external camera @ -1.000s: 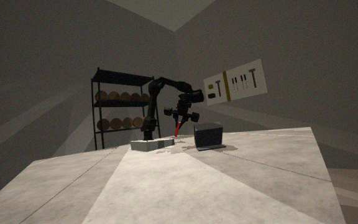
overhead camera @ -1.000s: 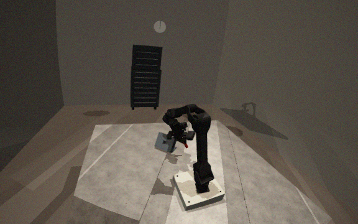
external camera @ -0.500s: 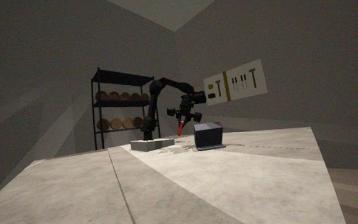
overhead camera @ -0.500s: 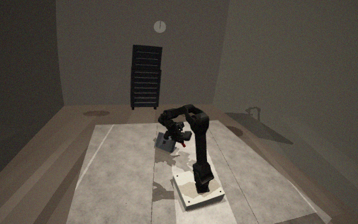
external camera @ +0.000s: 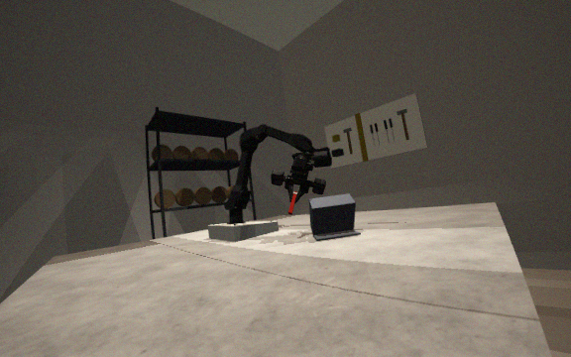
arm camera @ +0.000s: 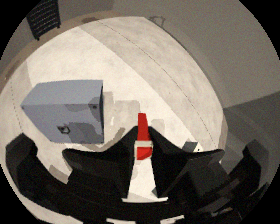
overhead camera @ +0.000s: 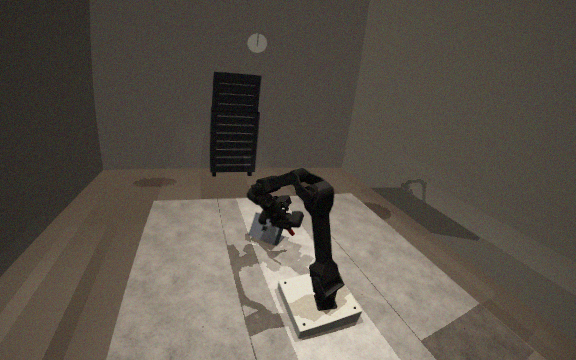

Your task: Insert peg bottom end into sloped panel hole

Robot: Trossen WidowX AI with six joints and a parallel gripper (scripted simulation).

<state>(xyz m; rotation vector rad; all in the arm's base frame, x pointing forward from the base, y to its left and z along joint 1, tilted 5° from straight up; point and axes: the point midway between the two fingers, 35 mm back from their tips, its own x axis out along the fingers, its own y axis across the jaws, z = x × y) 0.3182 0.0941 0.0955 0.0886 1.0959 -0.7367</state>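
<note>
The sloped grey-blue panel is 8 cm ahead of my gripper tip, 8 cm to the left of it and 6 cm below it. Also, from my gripper tip: red peg (1 cm to the left, 1 cm above).
</note>
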